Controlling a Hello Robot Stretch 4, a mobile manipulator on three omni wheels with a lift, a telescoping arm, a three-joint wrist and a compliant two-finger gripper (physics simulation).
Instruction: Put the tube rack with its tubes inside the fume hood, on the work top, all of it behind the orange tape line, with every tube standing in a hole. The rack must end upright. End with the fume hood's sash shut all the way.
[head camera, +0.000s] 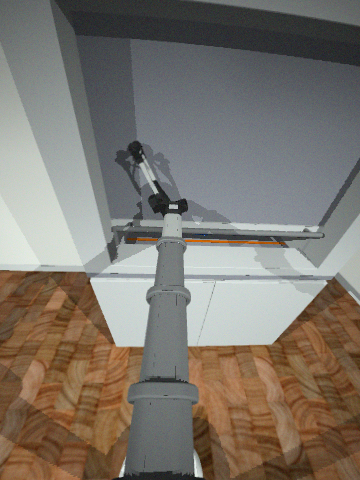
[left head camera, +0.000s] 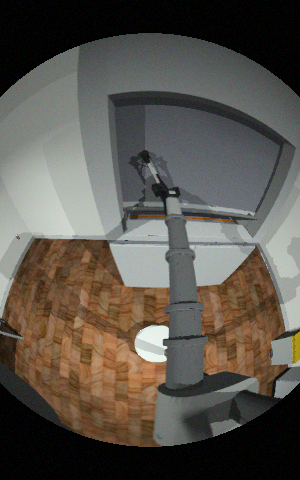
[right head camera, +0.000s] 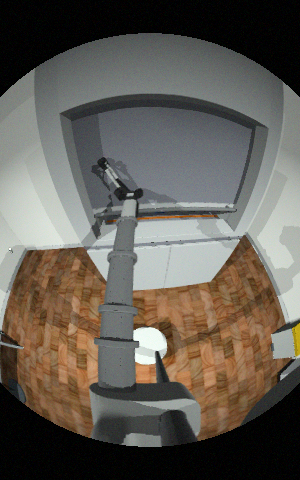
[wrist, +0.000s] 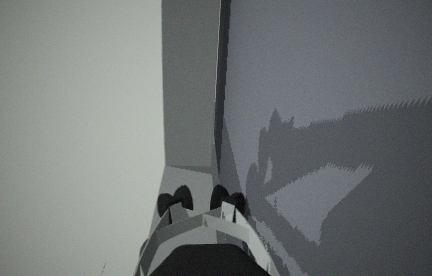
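The fume hood's sash is low, its grey handle bar running across just above the orange tape line. A narrow gap remains above the white work top. A tiny sliver of the blue rack shows at the bar; its tubes and holes are hidden. My gripper points up and left in front of the grey panel, its fingers apart with nothing between them. My wrist joint is just above the bar, left of the rack.
The hood's left post stands close to the gripper. White cabinet doors are below the work top. The telescoping arm reaches across the wooden floor. A grey and yellow box is at the far right.
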